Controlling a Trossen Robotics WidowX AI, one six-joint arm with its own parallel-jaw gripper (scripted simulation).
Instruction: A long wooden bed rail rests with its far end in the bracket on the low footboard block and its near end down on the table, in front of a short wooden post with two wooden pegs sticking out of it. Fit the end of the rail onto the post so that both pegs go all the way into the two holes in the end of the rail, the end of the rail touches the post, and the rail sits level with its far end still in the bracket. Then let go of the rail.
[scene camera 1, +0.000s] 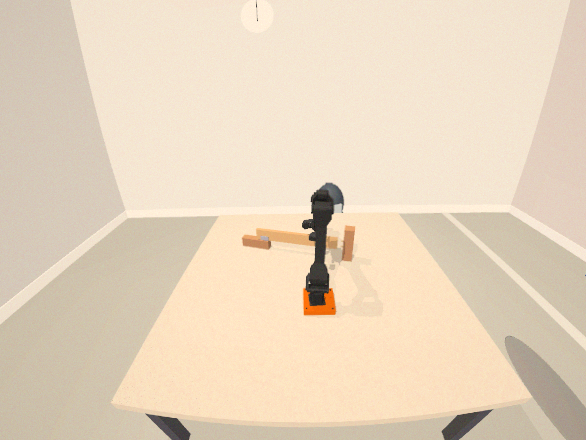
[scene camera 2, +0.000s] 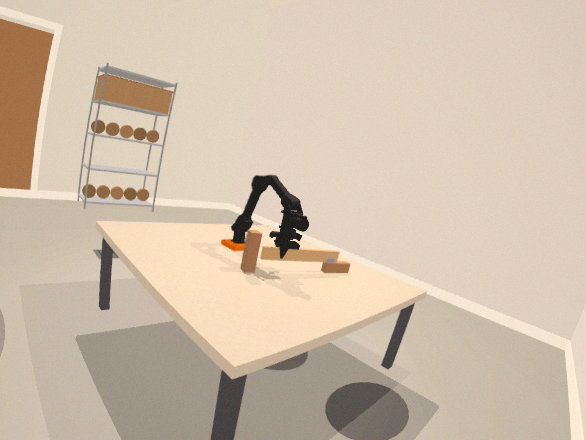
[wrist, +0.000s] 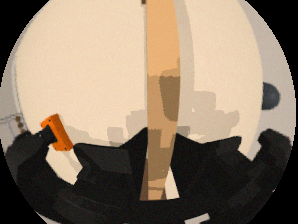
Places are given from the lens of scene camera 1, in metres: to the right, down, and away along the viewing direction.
wooden rail (scene camera 1: 273, 235): -0.10, 0.08, 1.29
